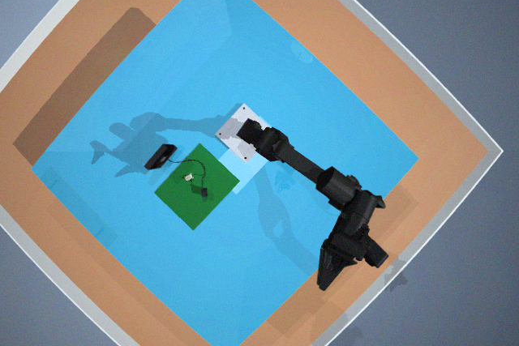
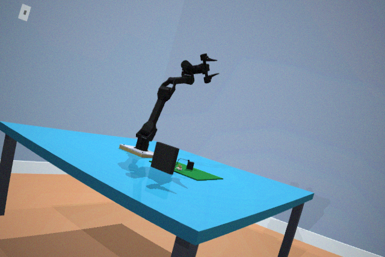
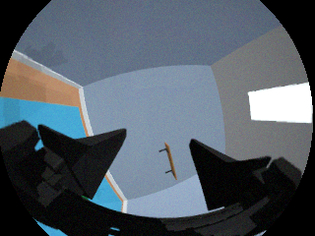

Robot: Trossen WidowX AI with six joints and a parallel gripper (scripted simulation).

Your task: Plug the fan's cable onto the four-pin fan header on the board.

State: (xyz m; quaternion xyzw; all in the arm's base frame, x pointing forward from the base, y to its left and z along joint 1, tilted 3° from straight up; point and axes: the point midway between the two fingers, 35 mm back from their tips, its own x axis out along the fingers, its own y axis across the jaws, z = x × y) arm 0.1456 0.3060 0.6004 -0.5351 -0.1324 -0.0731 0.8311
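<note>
Now: gripper tip 13 cm short of the dark plug, 34 cm to the left of it and 59 cm above it. The rest, counted from my gripper tip: pale fan header 12 cm ahead, 43 cm to the right, 61 cm below; green board 14 cm ahead, 38 cm to the right, 62 cm below; black fan 11 cm ahead, 56 cm to the right, 55 cm below.
</note>
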